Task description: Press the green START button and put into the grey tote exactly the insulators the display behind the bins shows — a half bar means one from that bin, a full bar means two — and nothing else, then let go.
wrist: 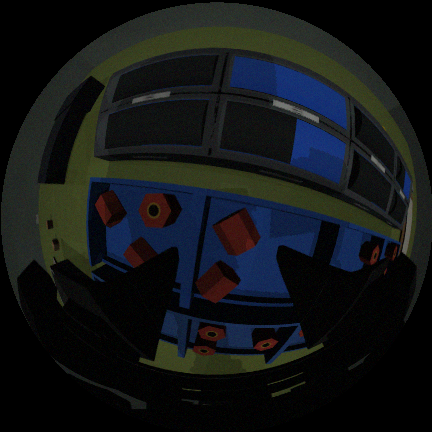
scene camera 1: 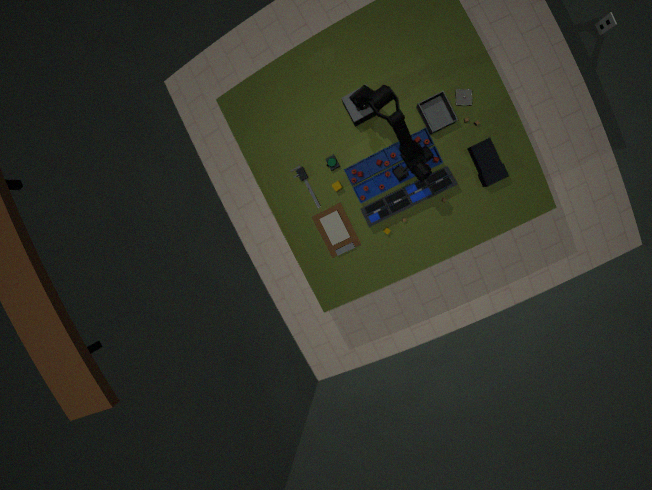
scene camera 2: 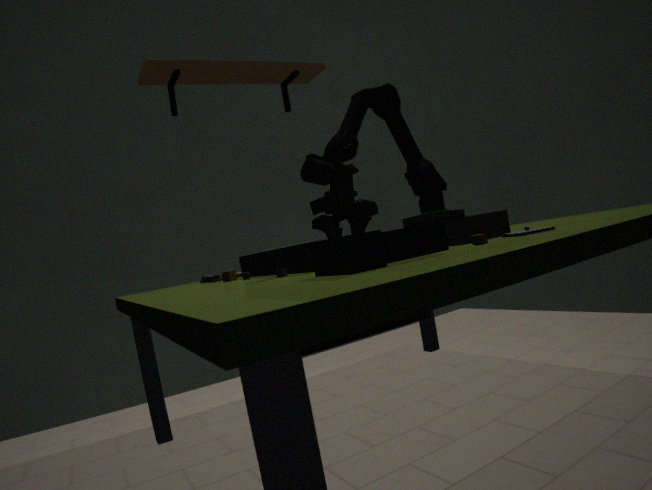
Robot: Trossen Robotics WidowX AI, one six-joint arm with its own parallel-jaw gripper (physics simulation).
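Places are measured from the arm's base along level axes (x ahead, y left, z up), in millimetres.
Pixels of known places: gripper, fingertip midpoint: [wrist: 229, 253]; arm's base, link origin: [scene camera 1: 362, 102] [scene camera 2: 433, 213].
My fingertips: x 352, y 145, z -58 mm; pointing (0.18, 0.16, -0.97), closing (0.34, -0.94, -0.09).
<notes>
For each thing: its middle in the pictures, then the offset to it from my fingertips. "*": a spot on its surface instead.
- green START button, body centre: [scene camera 1: 332, 162] dz -5, dx -142, dy -363 mm
- full blue bar, body centre: [wrist: 293, 89] [scene camera 1: 420, 195] dz +15, dx +135, dy -7 mm
- half blue bar, body centre: [wrist: 288, 140] [scene camera 1: 415, 187] dz -1, dx +90, dy -14 mm
- grey tote, body centre: [scene camera 2: 463, 229] [scene camera 1: 436, 113] dz +1, dx -214, dy +175 mm
- black box, body centre: [scene camera 2: 381, 247] [wrist: 61, 131] [scene camera 1: 487, 162] dz +2, dx +71, dy +340 mm
- grey plate, body centre: [scene camera 1: 464, 96] dz -15, dx -254, dy +326 mm
- wooden-framed board, surface spot: [scene camera 1: 320, 223] * dz -20, dx +127, dy -513 mm
- dark tool, surface spot: [scene camera 1: 300, 173] * dz -7, dx -142, dy -532 mm
The green START button [scene camera 1: 332, 161] is left of the blue bins [scene camera 1: 350, 171] [wrist: 196, 225]. The display [scene camera 1: 363, 212] [wrist: 216, 115] behind them has several panels; one has a full blue bar [wrist: 287, 82] above a half blue bar [wrist: 320, 152], and its far end panel shows a blue bar [scene camera 1: 374, 217]. My gripper [scene camera 2: 346, 234] [wrist: 229, 253] is open and empty above the bins. Two red insulators [wrist: 237, 232] [wrist: 217, 281] lie between and ahead of its fingers in one bin; three red ones [wrist: 159, 210] lie in the bin at left. The grey tote [scene camera 1: 437, 111] shows no insulators. Finger shadows hide some bins.
A black box [scene camera 1: 488, 162] stands right of the display. A grey plate [scene camera 1: 463, 97] and small brown pieces [scene camera 1: 477, 123] lie near the tote. A wooden-framed board [scene camera 1: 320, 223], a yellow block [scene camera 1: 336, 185] and a dark tool [scene camera 1: 300, 173] lie at left; another yellow block [scene camera 1: 387, 231] lies behind the display.
</notes>
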